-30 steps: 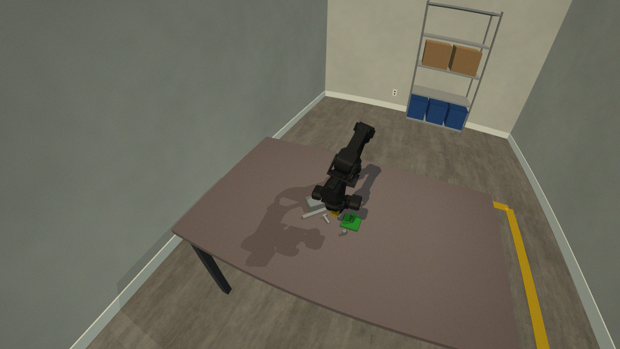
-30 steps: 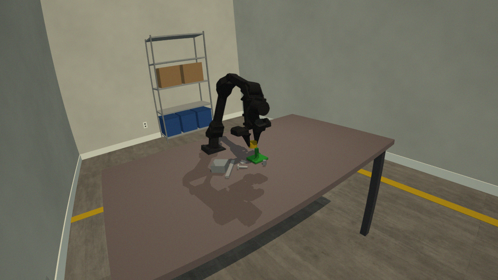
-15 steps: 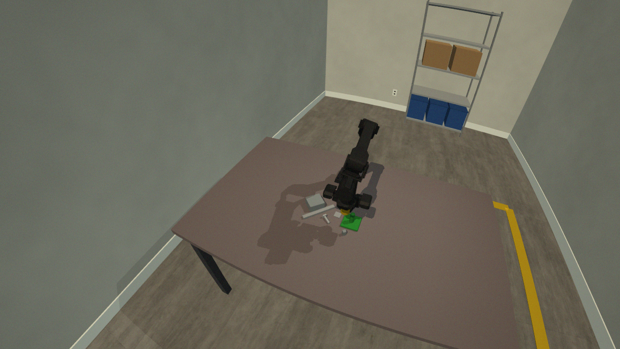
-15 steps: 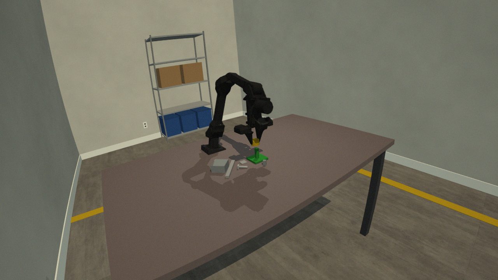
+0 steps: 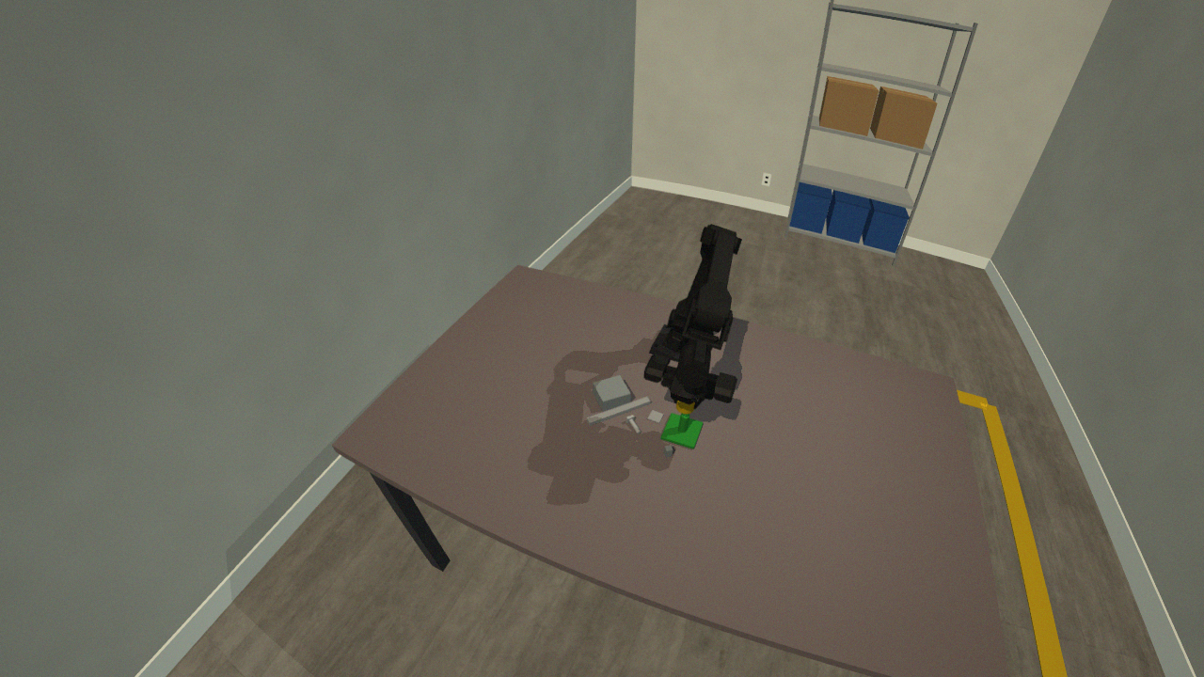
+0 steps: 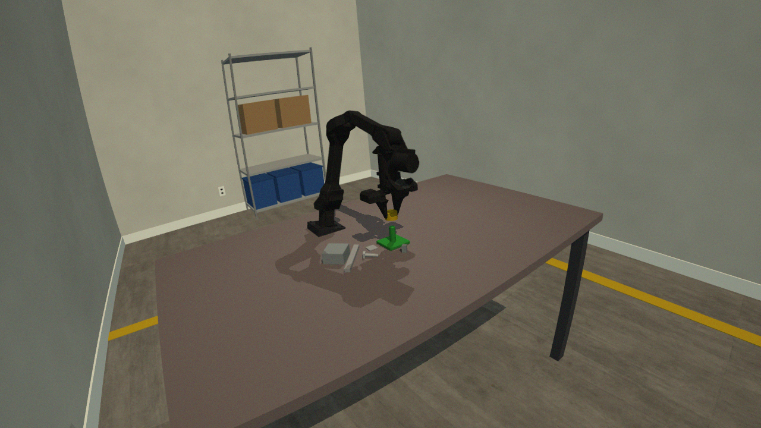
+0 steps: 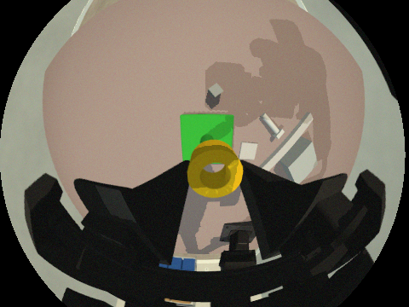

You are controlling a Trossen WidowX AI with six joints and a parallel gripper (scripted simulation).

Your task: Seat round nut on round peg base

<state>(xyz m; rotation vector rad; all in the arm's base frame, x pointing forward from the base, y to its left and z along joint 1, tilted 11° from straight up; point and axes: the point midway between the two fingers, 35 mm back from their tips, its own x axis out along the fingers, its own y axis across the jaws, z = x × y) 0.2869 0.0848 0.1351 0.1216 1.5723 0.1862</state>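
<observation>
Now: the small grey cube 70 mm ahead of my hand, 10 mm to the right of it and 120 mm below it. From my hand the other things lie so: grey bar (150 mm to the right, 130 mm below); small flat plate (20 mm behind, 70 mm to the right, 130 mm below); bolt (20 mm ahead, 110 mm to the right, 120 mm below).
</observation>
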